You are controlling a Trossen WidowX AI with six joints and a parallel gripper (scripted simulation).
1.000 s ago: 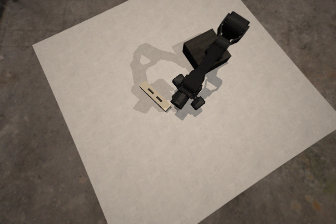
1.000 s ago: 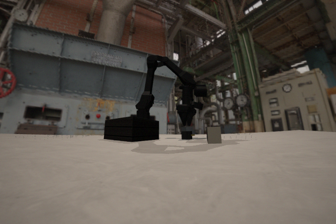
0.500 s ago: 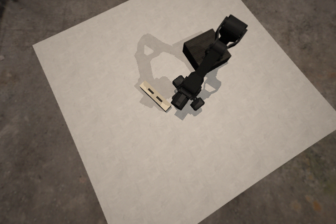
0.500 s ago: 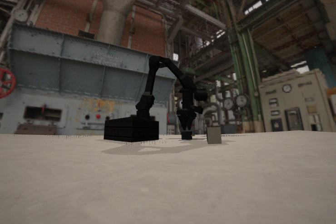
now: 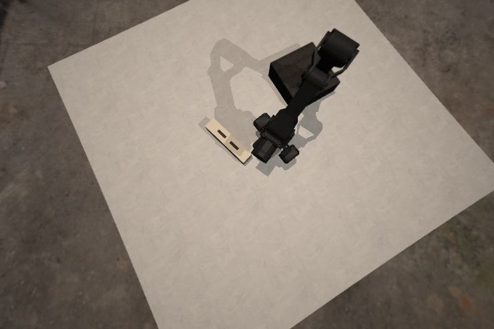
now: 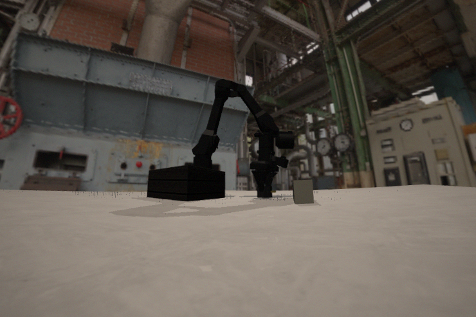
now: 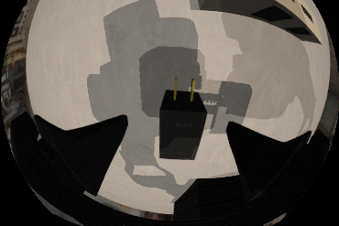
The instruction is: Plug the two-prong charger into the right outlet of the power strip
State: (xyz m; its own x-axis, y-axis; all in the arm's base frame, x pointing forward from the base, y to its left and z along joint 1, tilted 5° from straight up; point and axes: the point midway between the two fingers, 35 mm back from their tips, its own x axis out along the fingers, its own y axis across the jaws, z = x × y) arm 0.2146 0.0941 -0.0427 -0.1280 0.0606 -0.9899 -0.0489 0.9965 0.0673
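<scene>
Now: gripper tip 10 mm short of the black two-prong charger.
</scene>
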